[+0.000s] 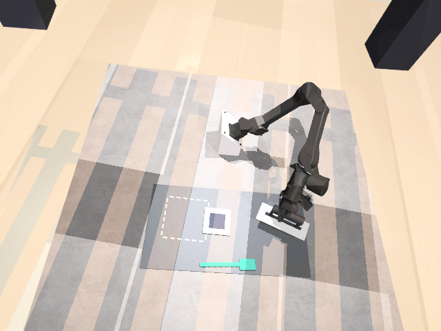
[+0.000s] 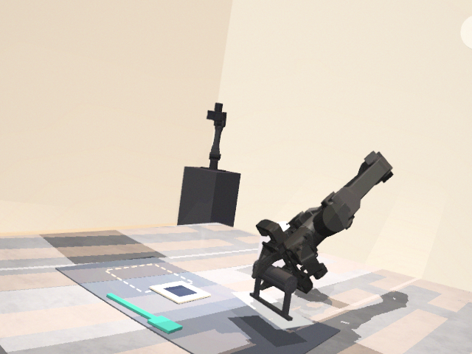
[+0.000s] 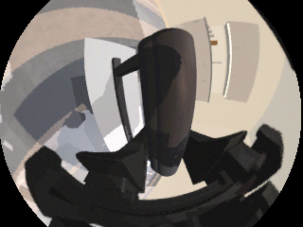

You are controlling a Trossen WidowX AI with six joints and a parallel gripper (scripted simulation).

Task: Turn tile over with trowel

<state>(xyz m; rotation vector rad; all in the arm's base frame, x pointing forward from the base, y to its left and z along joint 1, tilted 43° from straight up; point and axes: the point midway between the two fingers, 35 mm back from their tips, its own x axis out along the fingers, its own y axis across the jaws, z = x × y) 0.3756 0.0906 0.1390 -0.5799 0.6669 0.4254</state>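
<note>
Now: the grey mat 18 cm to the right of my gripper tip and 12 cm below it. Round my gripper tip: teal flat tool (14 cm ahead, 17 cm to the right, 10 cm below); tile (3 cm behind, 22 cm to the right, 10 cm below).
</note>
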